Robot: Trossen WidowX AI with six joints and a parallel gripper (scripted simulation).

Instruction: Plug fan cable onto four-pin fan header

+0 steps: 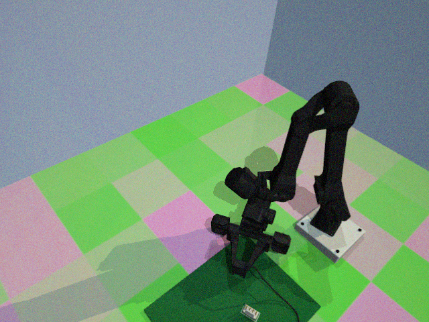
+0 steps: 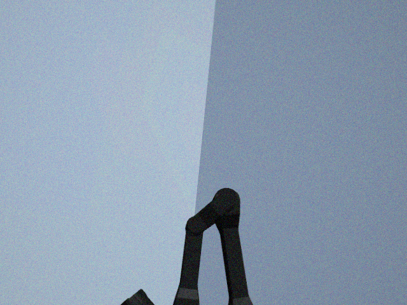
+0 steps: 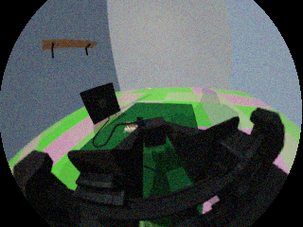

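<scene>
Now: the dark green board 6 cm ahead of my gripper tip, 3 cm to the left of it and 7 cm below it. Also, from my gripper tip: black fan 11 cm ahead, 20 cm to the left, 1 cm above; header 5 cm ahead, 7 cm to the left, 5 cm below; black plug 1 cm below.
</scene>
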